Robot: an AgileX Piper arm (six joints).
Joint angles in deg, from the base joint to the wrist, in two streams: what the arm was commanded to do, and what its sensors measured. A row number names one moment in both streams.
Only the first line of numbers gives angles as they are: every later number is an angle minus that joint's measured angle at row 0.
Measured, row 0:
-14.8 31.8 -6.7 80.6 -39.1 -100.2
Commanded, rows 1 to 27:
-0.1 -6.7 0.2 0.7 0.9 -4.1
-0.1 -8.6 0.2 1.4 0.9 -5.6
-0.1 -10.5 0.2 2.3 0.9 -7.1
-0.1 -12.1 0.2 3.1 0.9 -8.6
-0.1 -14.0 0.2 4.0 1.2 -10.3
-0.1 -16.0 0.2 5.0 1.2 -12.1
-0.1 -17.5 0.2 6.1 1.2 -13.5
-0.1 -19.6 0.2 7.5 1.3 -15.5
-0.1 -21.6 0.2 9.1 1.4 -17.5
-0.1 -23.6 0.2 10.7 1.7 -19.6
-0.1 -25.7 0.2 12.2 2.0 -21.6
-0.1 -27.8 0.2 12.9 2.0 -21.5
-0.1 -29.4 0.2 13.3 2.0 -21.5
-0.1 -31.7 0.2 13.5 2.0 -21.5
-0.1 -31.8 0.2 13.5 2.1 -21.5
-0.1 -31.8 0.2 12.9 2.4 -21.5
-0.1 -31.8 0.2 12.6 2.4 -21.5
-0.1 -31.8 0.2 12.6 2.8 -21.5
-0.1 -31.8 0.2 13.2 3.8 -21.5
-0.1 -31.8 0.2 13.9 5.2 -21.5
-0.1 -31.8 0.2 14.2 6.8 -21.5
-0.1 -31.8 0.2 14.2 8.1 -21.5
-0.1 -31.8 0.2 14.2 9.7 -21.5
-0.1 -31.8 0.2 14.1 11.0 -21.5
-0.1 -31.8 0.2 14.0 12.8 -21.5
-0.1 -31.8 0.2 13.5 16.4 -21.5
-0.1 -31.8 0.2 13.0 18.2 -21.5
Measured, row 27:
0.0 -31.6 0.0 14.2 10.8 -21.2
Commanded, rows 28 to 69:
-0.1 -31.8 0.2 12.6 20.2 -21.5
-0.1 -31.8 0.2 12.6 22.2 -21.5
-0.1 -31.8 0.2 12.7 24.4 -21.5
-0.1 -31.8 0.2 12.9 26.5 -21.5
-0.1 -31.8 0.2 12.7 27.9 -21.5
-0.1 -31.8 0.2 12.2 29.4 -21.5
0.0 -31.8 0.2 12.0 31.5 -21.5
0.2 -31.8 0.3 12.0 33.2 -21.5
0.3 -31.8 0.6 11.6 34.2 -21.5
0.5 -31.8 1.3 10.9 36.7 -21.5
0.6 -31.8 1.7 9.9 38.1 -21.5
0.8 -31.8 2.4 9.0 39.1 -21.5
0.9 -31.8 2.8 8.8 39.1 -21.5
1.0 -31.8 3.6 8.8 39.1 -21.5
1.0 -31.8 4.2 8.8 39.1 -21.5
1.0 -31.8 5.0 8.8 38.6 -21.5
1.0 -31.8 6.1 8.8 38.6 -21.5
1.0 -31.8 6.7 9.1 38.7 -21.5
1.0 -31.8 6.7 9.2 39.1 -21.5
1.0 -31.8 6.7 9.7 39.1 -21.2
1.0 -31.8 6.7 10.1 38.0 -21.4
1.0 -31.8 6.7 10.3 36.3 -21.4
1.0 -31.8 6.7 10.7 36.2 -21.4
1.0 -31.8 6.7 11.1 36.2 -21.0
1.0 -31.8 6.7 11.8 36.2 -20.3
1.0 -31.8 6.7 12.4 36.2 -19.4
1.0 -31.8 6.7 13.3 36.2 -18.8
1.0 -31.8 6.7 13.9 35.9 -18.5
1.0 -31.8 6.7 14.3 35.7 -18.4
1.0 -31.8 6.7 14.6 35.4 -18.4
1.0 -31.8 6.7 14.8 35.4 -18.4
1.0 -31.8 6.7 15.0 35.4 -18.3
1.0 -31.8 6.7 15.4 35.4 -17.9
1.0 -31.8 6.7 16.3 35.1 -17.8
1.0 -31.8 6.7 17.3 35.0 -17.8
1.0 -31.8 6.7 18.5 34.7 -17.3
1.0 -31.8 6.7 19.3 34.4 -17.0
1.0 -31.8 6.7 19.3 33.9 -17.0
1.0 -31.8 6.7 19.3 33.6 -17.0
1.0 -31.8 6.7 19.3 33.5 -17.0
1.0 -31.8 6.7 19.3 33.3 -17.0
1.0 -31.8 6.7 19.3 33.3 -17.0
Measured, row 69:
0.9 -31.6 6.5 18.5 34.2 -17.4
